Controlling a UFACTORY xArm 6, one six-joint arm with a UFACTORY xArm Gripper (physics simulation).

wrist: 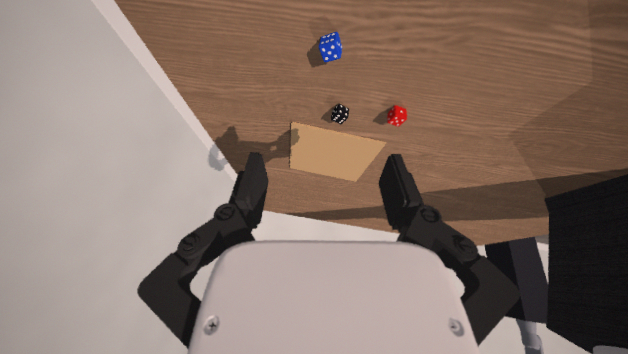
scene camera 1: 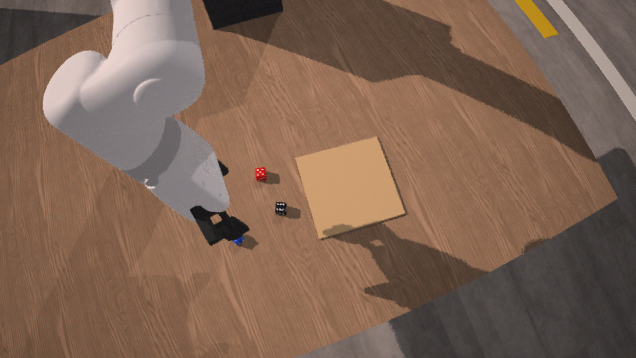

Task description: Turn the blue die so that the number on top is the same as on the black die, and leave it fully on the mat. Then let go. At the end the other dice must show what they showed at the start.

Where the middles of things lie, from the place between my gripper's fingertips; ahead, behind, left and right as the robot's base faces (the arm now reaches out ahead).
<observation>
The tan mat (scene camera 1: 350, 186) is 180 mm to the left of my hand, 120 mm below it and 10 mm behind it.
</observation>
